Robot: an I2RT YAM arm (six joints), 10 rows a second.
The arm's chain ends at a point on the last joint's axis. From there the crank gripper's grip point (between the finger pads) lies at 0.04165 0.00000 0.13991 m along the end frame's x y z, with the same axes.
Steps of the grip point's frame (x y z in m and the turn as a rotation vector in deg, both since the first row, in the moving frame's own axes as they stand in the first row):
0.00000 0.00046 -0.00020 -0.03 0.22 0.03
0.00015 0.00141 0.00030 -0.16 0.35 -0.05
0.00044 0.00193 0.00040 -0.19 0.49 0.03
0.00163 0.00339 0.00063 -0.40 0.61 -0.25
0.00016 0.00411 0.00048 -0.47 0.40 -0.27
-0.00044 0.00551 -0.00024 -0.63 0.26 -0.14
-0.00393 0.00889 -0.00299 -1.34 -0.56 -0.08
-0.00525 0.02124 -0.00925 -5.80 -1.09 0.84
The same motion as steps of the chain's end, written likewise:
-0.00054 0.00036 -0.00004 -0.03 0.22 0.03
-0.00070 0.00106 0.00056 -0.16 0.35 -0.05
-0.00075 0.00144 0.00076 -0.19 0.49 0.03
0.00014 0.00260 0.00108 -0.40 0.61 -0.25
-0.00082 0.00316 0.00078 -0.47 0.40 -0.27
-0.00108 0.00408 -0.00004 -0.63 0.26 -0.14
-0.00256 0.00567 -0.00335 -1.34 -0.56 -0.08
-0.00248 0.00647 -0.00927 -5.80 -1.09 0.84

